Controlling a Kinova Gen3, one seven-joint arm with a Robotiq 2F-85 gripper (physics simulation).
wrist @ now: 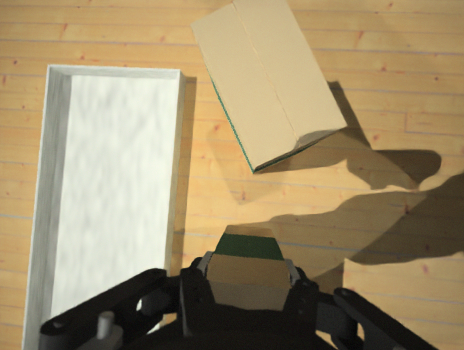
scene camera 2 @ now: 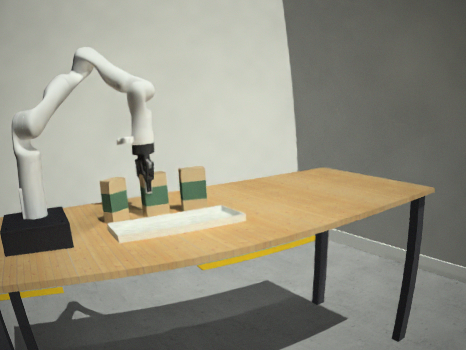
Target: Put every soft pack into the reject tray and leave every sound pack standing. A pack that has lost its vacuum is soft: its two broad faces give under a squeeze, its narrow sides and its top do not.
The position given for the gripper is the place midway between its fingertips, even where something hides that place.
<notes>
In view: the gripper (scene camera 2: 146,192) and a white reject tray (scene camera 2: 187,221).
The white reject tray is seen too in the wrist view (wrist: 105,199). The gripper shows as well in the wrist view (wrist: 247,268).
</notes>
